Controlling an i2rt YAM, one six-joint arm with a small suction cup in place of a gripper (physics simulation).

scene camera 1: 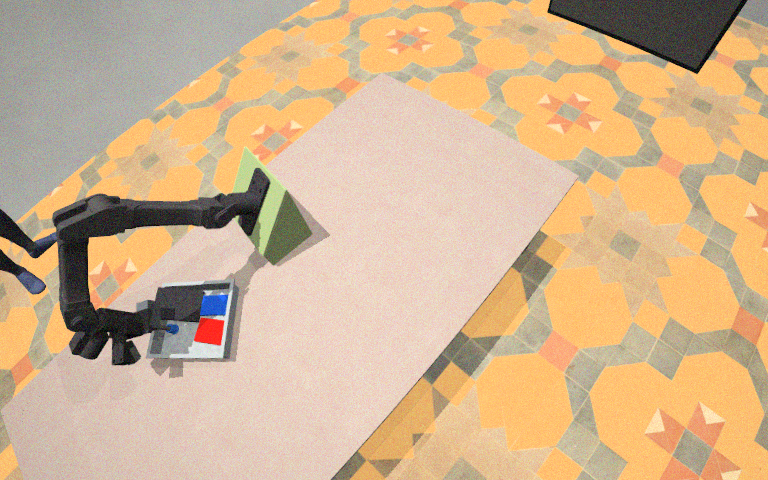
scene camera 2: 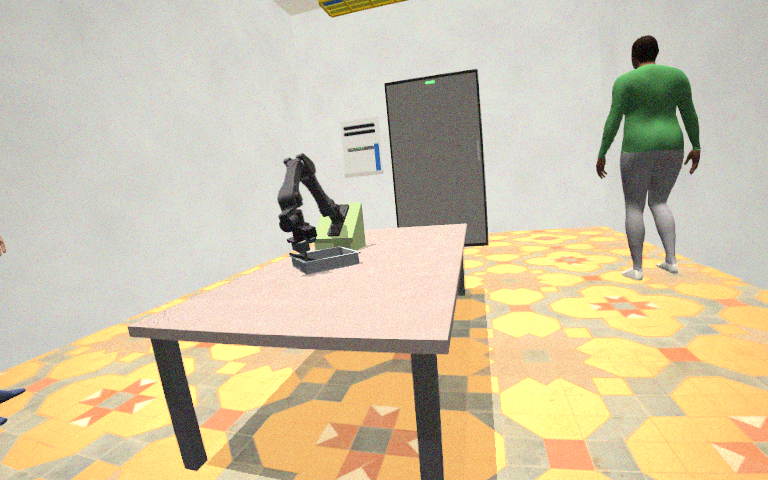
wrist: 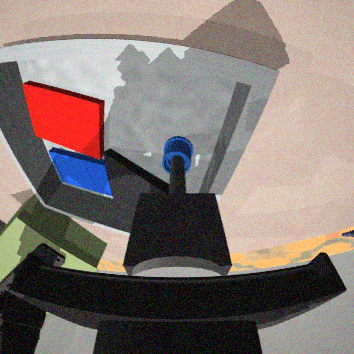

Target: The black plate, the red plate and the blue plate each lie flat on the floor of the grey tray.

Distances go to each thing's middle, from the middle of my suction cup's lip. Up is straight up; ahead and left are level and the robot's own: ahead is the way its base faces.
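My suction cup is 1 cm below the grey tray [scene camera 1: 162, 344], 3 cm short of it and 8 cm to the right of it. Counting from my suction cup, the blue plate [wrist: 82, 170] is 1 cm below, 2 cm ahead and 15 cm to the left, and the red plate [wrist: 71, 119] is 1 cm below, 9 cm ahead and 10 cm to the left. There's a black plate [scene camera 1: 185, 305] too, 2 cm above my suction cup, 4 cm behind it and 6 cm to the left of it.
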